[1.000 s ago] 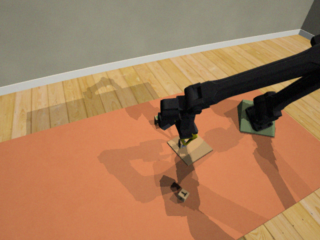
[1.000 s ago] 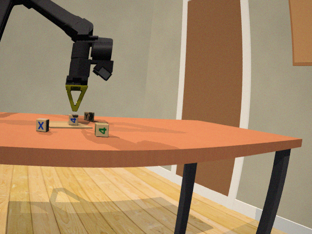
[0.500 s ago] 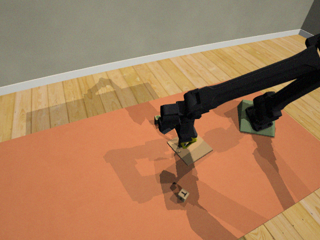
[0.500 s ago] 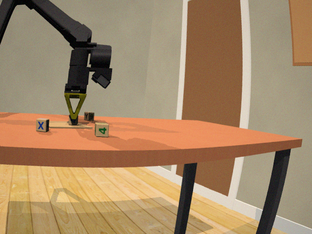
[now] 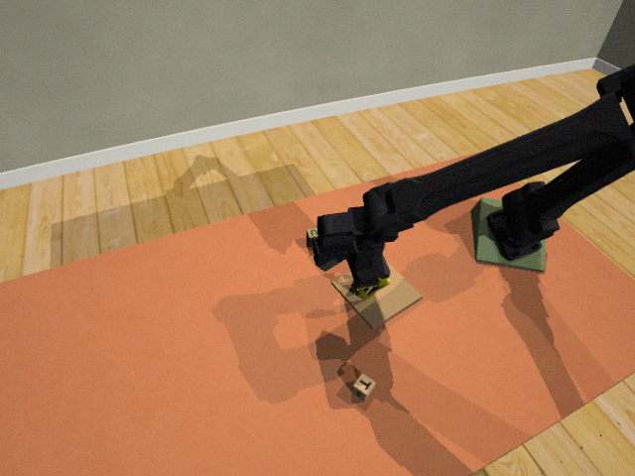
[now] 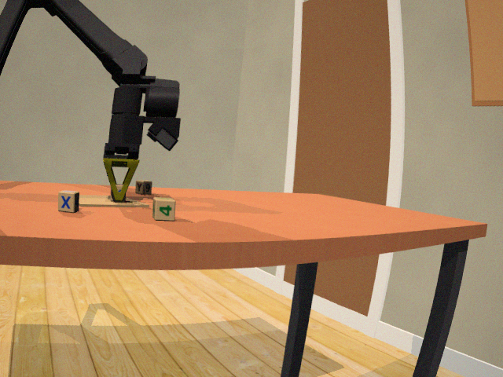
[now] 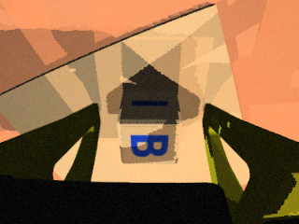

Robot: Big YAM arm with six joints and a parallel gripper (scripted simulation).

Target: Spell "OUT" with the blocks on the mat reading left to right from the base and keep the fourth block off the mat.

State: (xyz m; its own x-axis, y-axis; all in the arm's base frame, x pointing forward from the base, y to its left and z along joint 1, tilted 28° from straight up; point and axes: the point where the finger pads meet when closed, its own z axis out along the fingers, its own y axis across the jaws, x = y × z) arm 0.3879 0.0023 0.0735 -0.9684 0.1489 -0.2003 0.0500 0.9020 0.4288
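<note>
Right now the wooden block is right at my hand. The rest, counted from my hand: O block: 9 cm behind, 14 cm to the right; tan mat: 3 cm behind, 1 cm to the left, 1 cm below.
</note>
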